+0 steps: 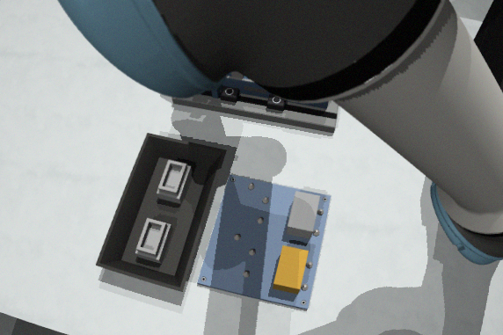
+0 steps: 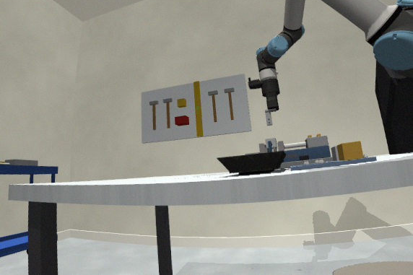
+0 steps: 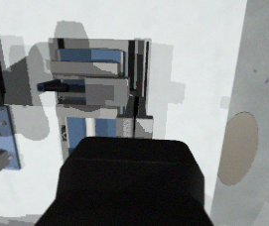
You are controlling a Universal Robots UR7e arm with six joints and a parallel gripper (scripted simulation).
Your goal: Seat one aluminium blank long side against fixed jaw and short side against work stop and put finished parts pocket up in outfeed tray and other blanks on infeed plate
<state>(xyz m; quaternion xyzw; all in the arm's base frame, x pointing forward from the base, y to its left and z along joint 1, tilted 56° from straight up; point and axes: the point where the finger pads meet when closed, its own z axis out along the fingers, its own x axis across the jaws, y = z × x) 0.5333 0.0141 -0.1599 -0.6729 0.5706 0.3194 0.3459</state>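
Now: hand 8 cm past the blue base, 7 cm to the right of it and 16 cm above it. Also, from my hand: brass blank: 25 cm behind, 40 cm to the left, 17 cm below.
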